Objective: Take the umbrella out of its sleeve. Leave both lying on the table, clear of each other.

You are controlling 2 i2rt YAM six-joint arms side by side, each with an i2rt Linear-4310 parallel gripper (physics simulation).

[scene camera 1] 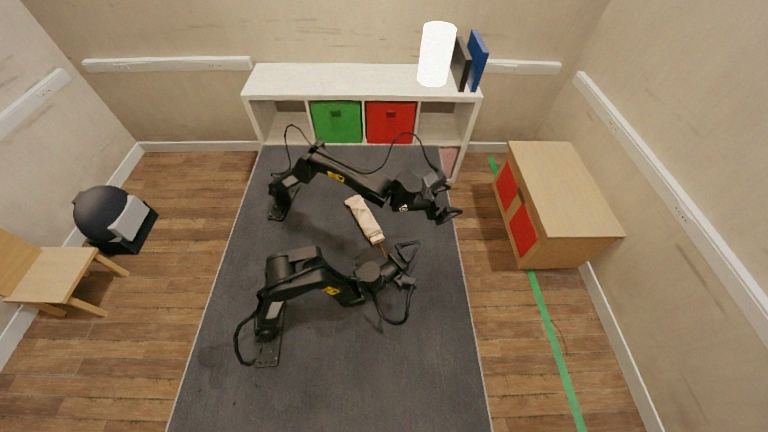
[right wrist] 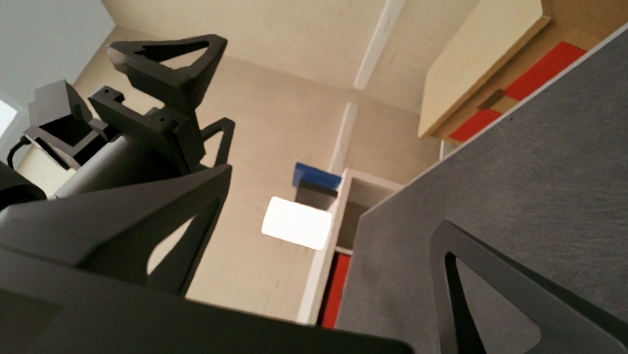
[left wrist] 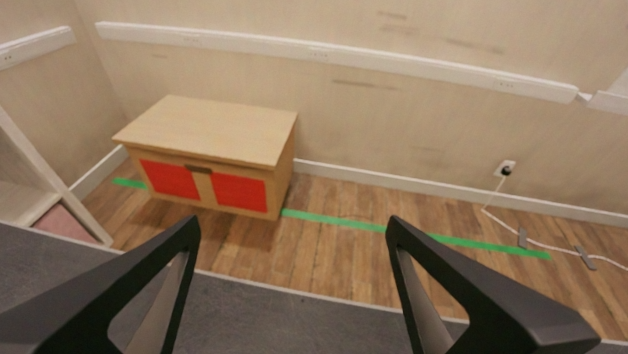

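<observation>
A pale beige sleeve (scene camera 1: 365, 219) lies slantwise on the dark table between the two arms. A thin orange-brown shaft of the umbrella (scene camera 1: 382, 248) sticks out of its lower end; the rest of the umbrella is inside or hidden beside the right gripper. My left gripper (scene camera 1: 455, 200) (left wrist: 295, 224) (right wrist: 226, 84) is open and empty, raised near the table's right edge, to the upper right of the sleeve. My right gripper (scene camera 1: 416, 263) (right wrist: 338, 205) is open and empty, above the table to the lower right of the sleeve. Neither wrist view shows the sleeve or umbrella.
The dark table top (scene camera 1: 343, 386) (left wrist: 280, 320) (right wrist: 550, 150) carries both arm bases at its left. A white shelf (scene camera 1: 332, 80) with a white lamp (scene camera 1: 436, 53) stands beyond its upper edge. A wooden cabinet (scene camera 1: 569, 188) (left wrist: 215, 130) stands to the right. The two arms are raised on either side of the sleeve.
</observation>
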